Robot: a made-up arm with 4 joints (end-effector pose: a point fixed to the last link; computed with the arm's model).
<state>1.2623 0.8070 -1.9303 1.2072</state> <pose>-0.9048 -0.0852 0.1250 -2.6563 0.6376 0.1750</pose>
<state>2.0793 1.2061 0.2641 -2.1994</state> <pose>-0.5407 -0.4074 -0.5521 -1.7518 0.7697 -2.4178</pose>
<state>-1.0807 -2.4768 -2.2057 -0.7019</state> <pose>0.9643 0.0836 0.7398 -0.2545 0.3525 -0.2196</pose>
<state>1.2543 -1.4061 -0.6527 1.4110</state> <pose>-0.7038 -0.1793 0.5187 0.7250 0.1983 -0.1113</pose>
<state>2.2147 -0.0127 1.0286 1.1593</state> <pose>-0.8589 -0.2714 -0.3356 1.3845 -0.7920 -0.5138</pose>
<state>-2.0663 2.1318 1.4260 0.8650</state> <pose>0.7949 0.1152 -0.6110 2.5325 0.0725 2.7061</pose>
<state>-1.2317 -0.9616 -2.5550 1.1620</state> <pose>0.8349 0.1444 0.3879 1.4112 0.3013 2.7124</pose>
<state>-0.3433 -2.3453 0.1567 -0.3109</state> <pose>0.5725 -0.0498 1.1136 -0.2420 -0.5766 -2.3968</pose>
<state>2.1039 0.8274 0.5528 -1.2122</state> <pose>-0.7631 -0.1378 -0.7970 -2.9017 0.1860 3.0446</pose>
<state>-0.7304 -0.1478 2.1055 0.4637</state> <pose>0.7547 -0.2545 0.8547 -0.5447 -0.0432 -2.3736</pose>
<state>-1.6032 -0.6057 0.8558 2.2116</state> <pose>0.5864 -0.1836 -0.1002 -1.6392 -0.0913 2.5021</pose>
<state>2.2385 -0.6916 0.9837 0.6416</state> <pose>-0.8924 -0.2718 -0.5672 2.1801 -0.3099 -0.9911</pose>
